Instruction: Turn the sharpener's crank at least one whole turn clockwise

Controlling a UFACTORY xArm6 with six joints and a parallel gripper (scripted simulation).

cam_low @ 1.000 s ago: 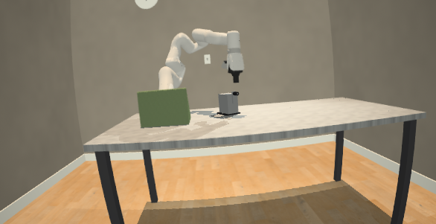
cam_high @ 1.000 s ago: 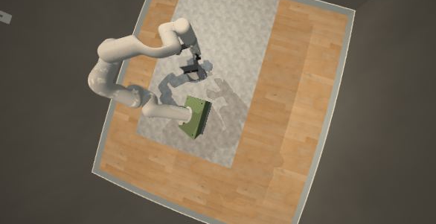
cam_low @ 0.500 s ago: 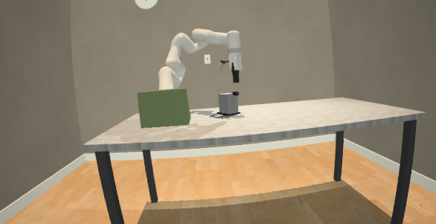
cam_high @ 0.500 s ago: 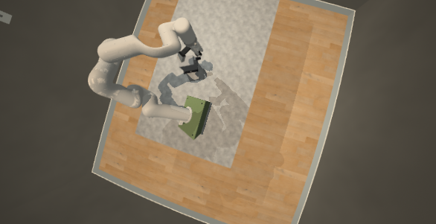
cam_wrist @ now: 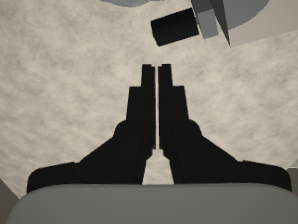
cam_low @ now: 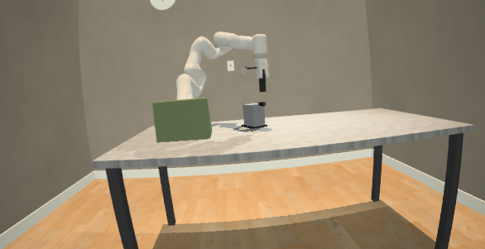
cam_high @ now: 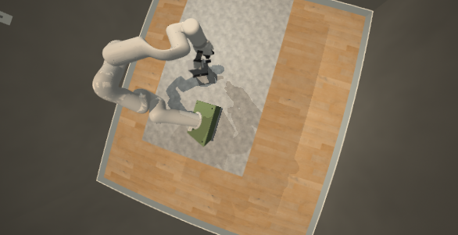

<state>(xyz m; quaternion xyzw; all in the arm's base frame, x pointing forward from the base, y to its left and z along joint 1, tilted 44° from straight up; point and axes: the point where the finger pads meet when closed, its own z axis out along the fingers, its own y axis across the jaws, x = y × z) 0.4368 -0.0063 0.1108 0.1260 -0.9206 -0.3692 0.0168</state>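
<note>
The black crank knob lies 9 cm below my hand, 1 cm to the left of it and 1 cm behind it.
</note>
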